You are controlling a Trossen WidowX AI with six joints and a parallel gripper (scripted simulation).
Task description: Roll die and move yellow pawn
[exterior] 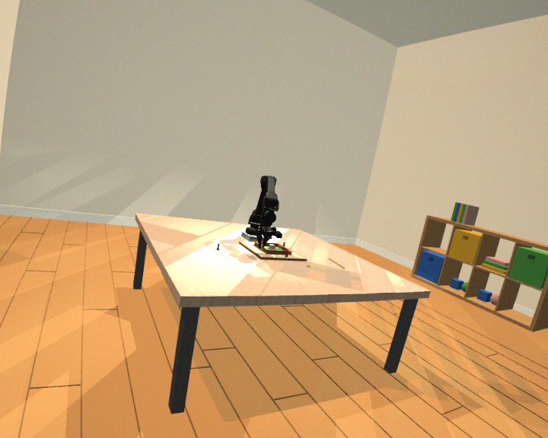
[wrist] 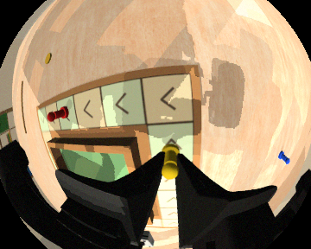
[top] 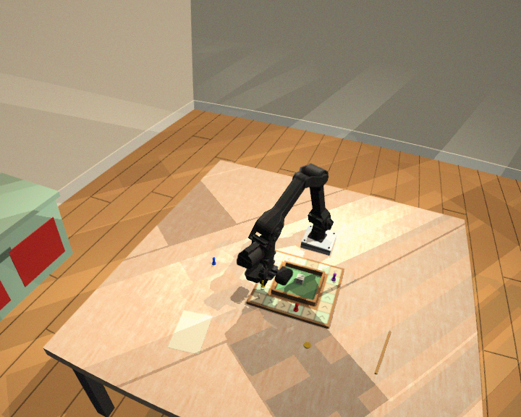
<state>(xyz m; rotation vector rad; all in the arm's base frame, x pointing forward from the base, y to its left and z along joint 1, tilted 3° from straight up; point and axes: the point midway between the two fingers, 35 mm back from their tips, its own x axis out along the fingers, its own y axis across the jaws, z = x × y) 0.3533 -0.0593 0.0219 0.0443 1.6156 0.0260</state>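
Now: gripper tip 10 mm below the yellow pawn. Round my gripper tip: red pawn (30 mm ahead, 140 mm to the left, 10 mm below); white die (100 mm behind, 100 mm to the left, 10 mm below); green tray (80 mm behind, 100 mm to the left, 30 mm below).
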